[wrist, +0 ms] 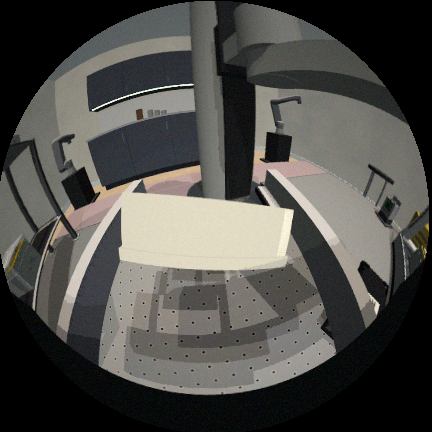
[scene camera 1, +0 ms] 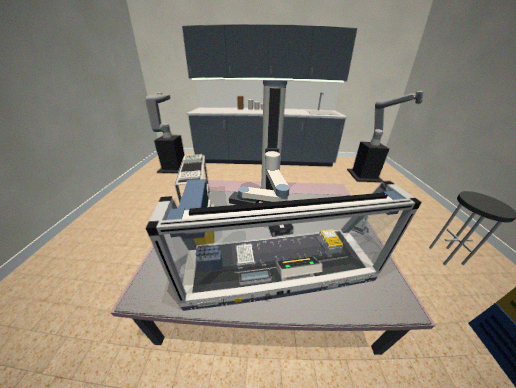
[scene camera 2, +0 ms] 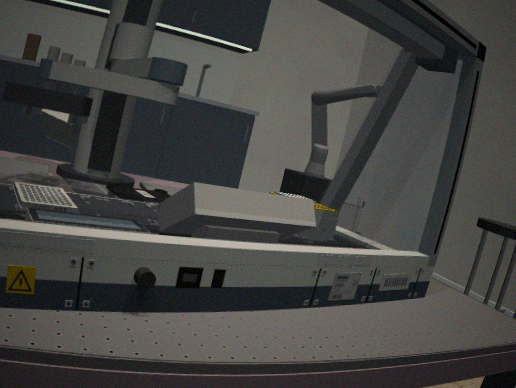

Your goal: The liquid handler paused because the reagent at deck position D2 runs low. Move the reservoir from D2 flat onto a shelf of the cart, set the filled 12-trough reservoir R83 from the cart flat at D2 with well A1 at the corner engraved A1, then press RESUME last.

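Observation:
A cream reservoir (wrist: 202, 230) is held between the two long fingers of my gripper (wrist: 204, 182) (scene camera 2: 47, 102), which is shut on it. In the wrist view its side wall faces the camera; its troughs, label and well A1 are hidden. In scene camera 2 a pale part of the reservoir (scene camera 2: 56, 115) shows below the dark gripper. In scene camera 1 the gripper is at the back of the liquid handler, partly behind its top beam. The cart (scene camera 1: 192, 182) stands at the back left with pale labware on top. The RESUME button and the D2 engraving cannot be made out.
The handler's framed deck holds a blue rack (scene camera 1: 208, 253), a white well plate (scene camera 1: 245, 254) (scene camera 2: 46, 195), a module with green lights (scene camera 1: 300, 268) and a yellow-topped box (scene camera 1: 331, 239). A blue gantry (scene camera 1: 194, 196) spans its left side. The robot column (wrist: 207, 110) stands behind.

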